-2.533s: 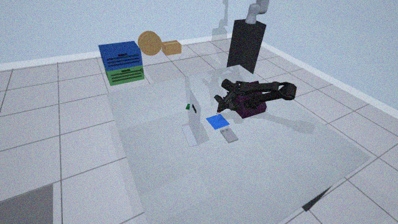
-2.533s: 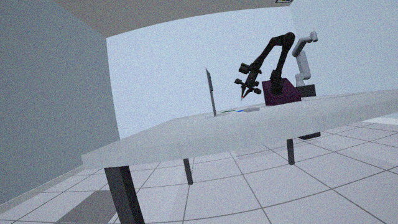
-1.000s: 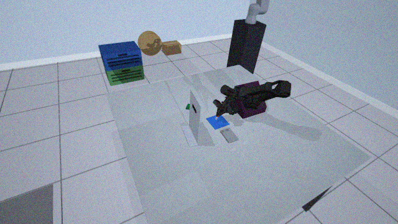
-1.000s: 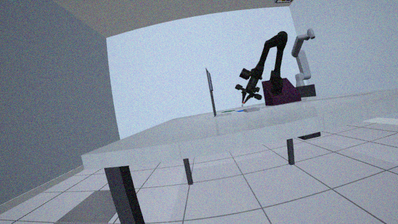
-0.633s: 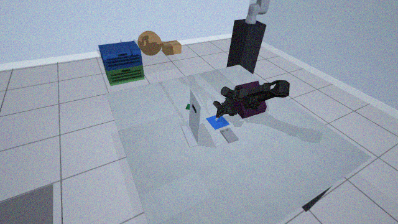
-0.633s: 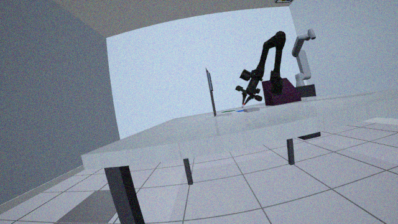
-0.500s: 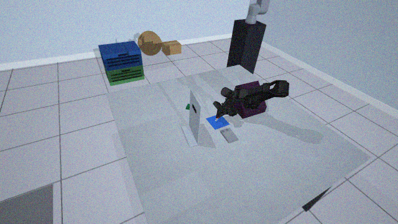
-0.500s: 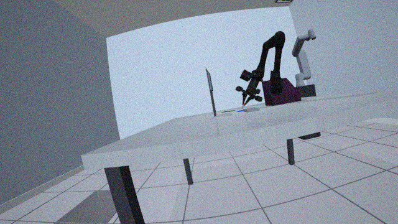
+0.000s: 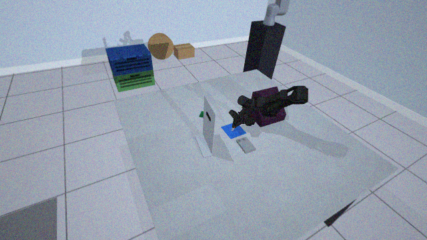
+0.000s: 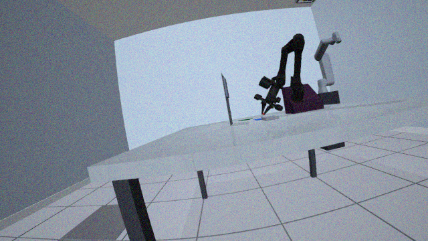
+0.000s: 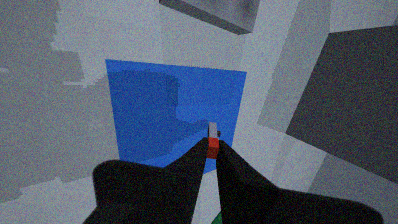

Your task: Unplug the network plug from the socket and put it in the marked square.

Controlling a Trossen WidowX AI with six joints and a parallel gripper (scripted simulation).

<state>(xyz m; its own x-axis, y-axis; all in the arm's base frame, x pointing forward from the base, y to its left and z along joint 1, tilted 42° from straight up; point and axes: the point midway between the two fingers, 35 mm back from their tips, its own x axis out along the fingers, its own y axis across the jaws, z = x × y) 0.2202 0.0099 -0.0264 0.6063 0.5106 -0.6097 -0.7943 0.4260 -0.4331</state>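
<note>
The network plug is right at my gripper tip. Also, from my gripper tip: blue marked square: 20 mm below, 10 mm behind; then flat grey slab: 140 mm to the left, 20 mm below; then green patch: 210 mm to the right, 80 mm ahead, 20 mm below.
</note>
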